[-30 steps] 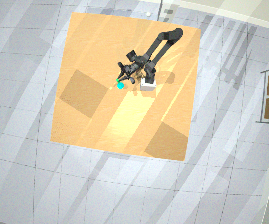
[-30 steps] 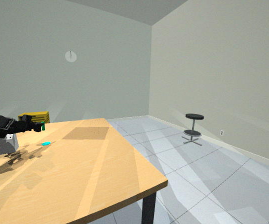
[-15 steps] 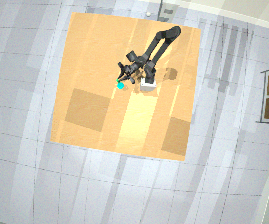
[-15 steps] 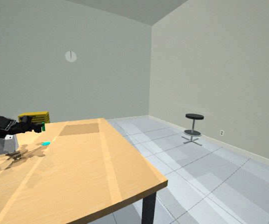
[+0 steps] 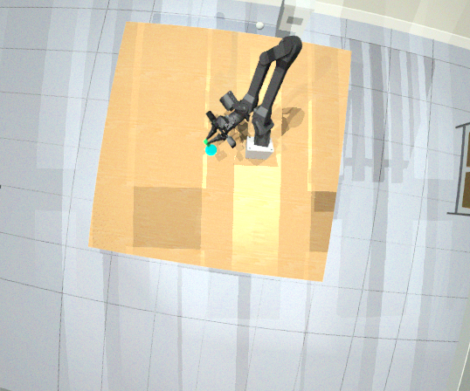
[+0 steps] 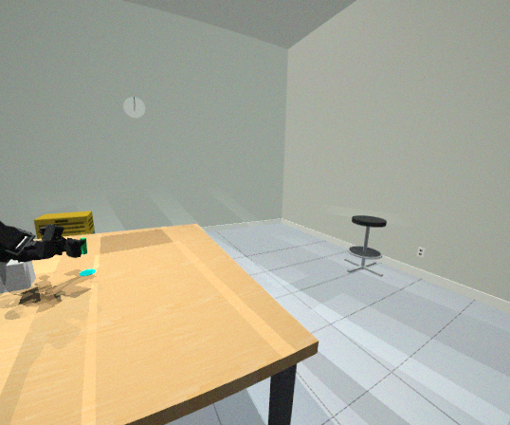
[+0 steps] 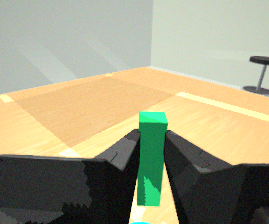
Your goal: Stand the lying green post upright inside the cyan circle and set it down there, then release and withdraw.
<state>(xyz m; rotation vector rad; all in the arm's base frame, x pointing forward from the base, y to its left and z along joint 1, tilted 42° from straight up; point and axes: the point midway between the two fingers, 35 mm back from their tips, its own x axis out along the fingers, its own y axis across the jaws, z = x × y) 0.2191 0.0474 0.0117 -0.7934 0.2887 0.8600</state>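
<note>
Right now my gripper tip is 140 mm above the cyan circle. Round my gripper tip: green post (20 mm below).
</note>
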